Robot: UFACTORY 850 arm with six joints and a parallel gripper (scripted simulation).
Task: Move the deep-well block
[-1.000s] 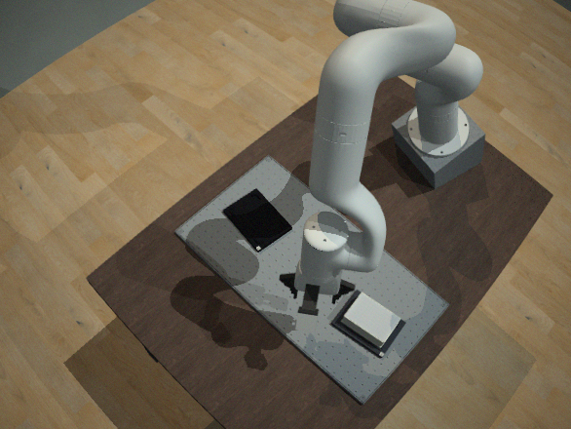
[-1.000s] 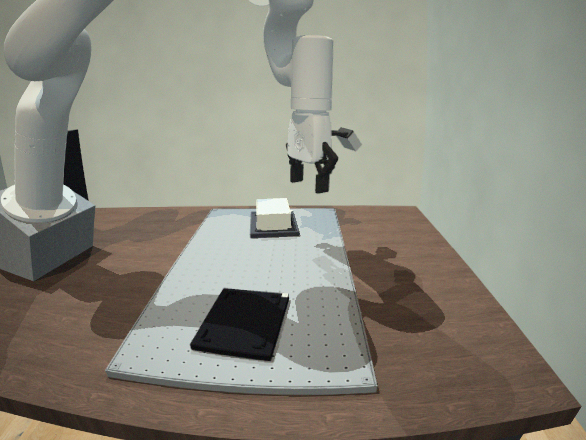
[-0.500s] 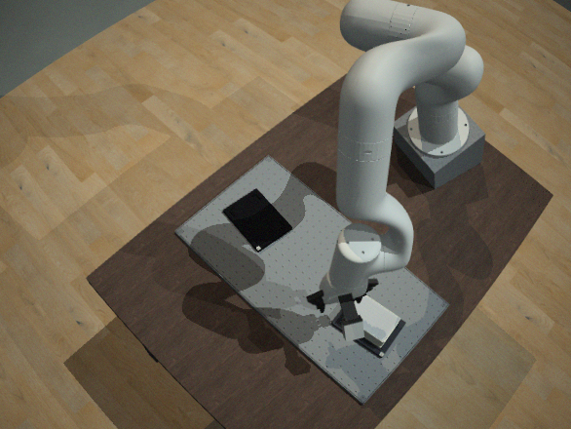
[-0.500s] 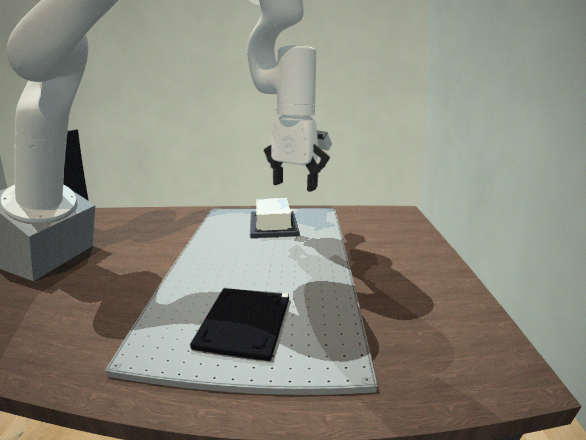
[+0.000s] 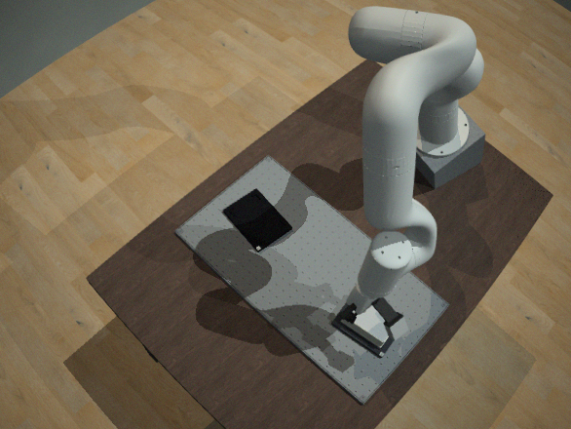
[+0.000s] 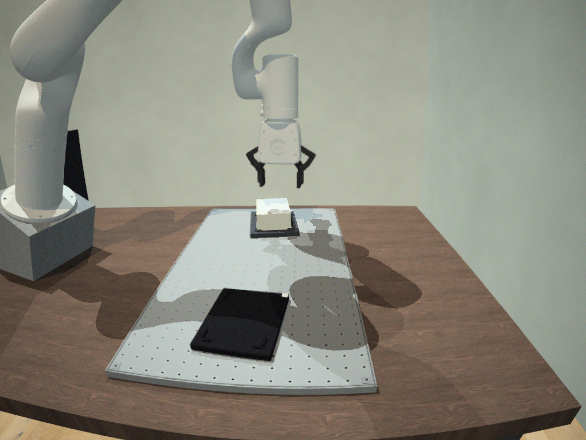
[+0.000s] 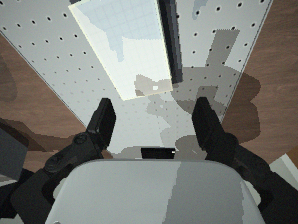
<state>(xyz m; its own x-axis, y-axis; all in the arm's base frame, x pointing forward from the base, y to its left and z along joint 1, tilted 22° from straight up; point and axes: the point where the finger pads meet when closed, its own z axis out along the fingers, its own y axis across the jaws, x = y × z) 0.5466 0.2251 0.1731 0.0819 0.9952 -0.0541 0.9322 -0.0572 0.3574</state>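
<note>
My hand is 2 cm past the 96-well deep-well block, 3 cm to the right of it and 9 cm above it. Also, from my hand: black plate nest N2: 2 cm behind, 40 cm to the right, 12 cm below; then black plate nest N1: 2 cm behind, 3 cm to the left, 12 cm below.
</note>
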